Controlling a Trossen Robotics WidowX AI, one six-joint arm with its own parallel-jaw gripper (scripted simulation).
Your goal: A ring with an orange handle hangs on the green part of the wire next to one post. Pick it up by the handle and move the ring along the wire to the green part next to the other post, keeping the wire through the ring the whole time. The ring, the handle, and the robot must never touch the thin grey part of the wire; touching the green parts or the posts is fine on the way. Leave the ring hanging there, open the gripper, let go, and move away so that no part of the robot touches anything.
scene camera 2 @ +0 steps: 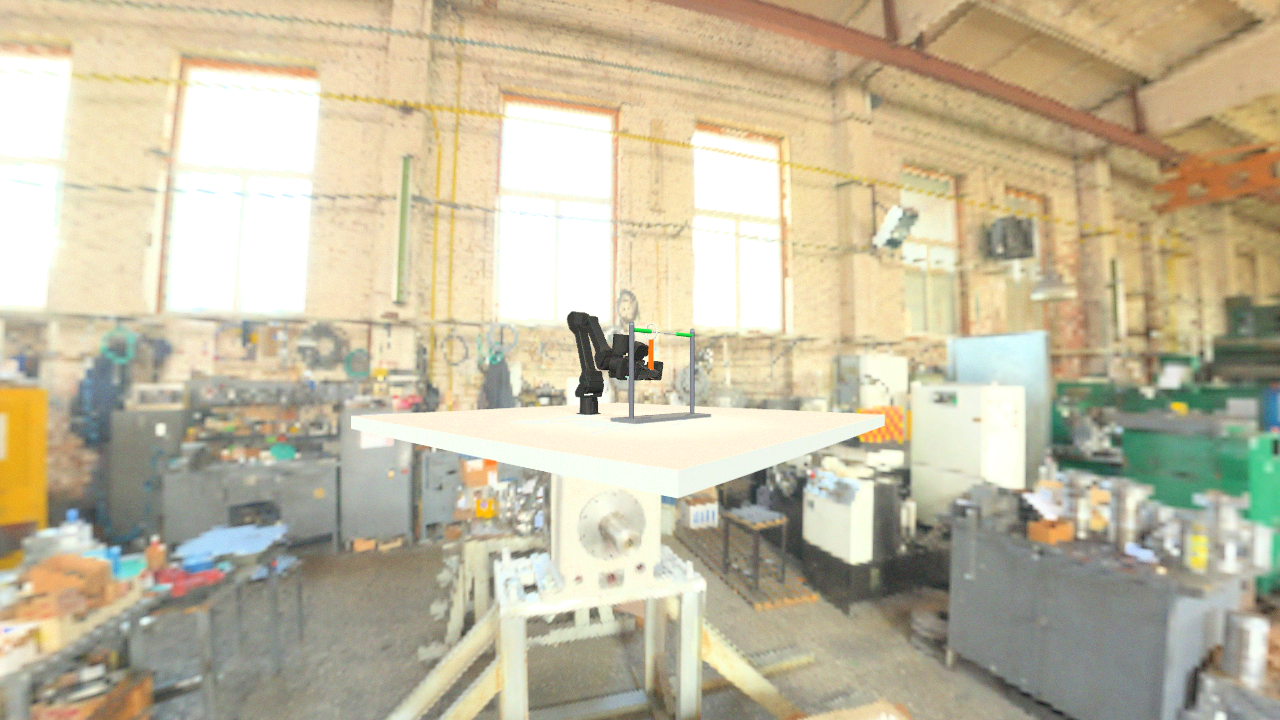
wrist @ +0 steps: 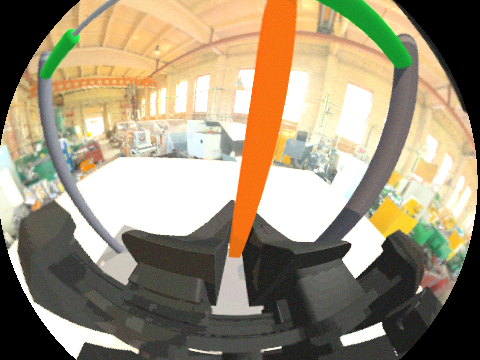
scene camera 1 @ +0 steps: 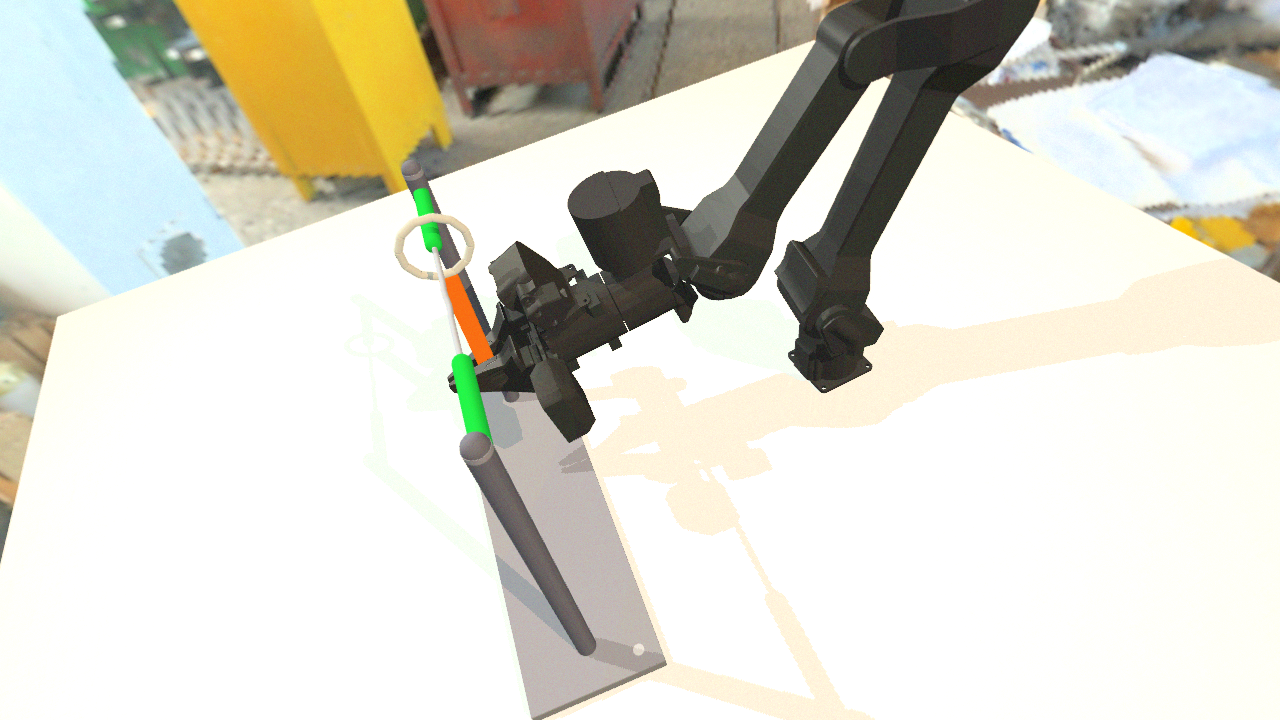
Labels:
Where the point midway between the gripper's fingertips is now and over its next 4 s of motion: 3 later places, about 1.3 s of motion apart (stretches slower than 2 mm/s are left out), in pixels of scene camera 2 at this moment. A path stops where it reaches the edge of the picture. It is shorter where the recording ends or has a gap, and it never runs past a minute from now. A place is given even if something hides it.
My gripper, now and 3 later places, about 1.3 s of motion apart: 659, 374; 668, 375; 676, 376; 684, 376

